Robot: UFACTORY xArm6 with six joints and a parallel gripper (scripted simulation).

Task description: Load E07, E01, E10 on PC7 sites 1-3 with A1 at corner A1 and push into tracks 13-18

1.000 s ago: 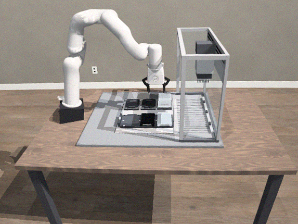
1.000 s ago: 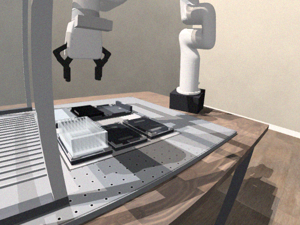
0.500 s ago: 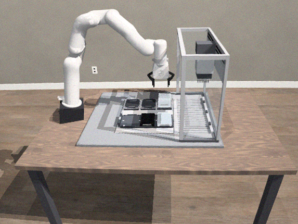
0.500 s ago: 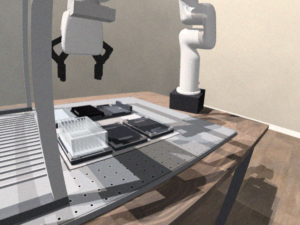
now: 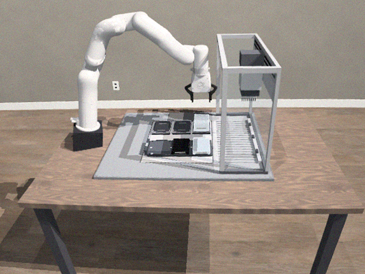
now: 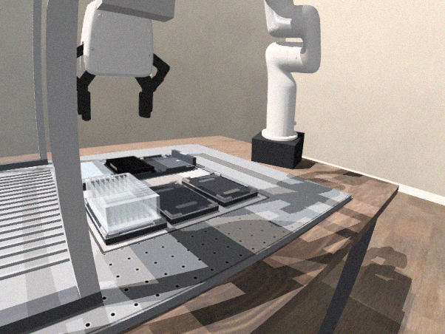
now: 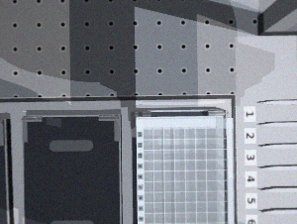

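Now: the deep-well block E07 14 cm below my hand. The rest, counted from my hand: nest S2: 11 cm behind, 1 cm to the left, 17 cm below; corner mark: 16 cm behind, 4 cm to the right, 16 cm below; 384-well plate E10: 3 cm behind, 21 cm to the right, 15 cm below.
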